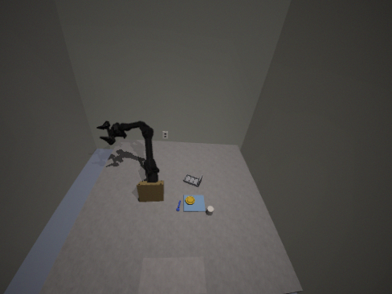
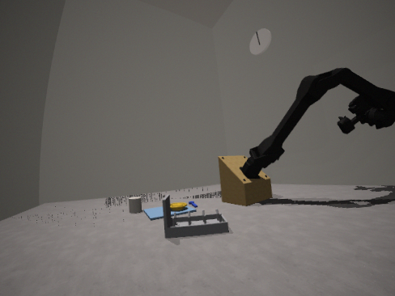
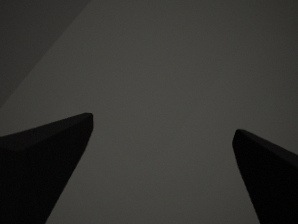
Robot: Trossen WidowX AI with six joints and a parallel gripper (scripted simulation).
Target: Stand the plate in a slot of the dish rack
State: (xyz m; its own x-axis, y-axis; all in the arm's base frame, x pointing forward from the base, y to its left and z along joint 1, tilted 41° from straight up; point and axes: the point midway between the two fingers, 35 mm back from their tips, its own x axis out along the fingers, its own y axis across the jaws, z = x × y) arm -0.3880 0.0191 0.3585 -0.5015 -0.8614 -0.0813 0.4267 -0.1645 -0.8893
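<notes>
Now: gripper tip 710 mm short of the yellow plate, 290 mm to the left of it and 320 mm above it. The rest, counted from my gripper tip: blue spoon (630 mm ahead, 340 mm to the right, 330 mm below); grey dish rack (730 mm ahead, 100 mm to the right, 310 mm below); white cup (850 mm ahead, 370 mm to the right, 310 mm below).
</notes>
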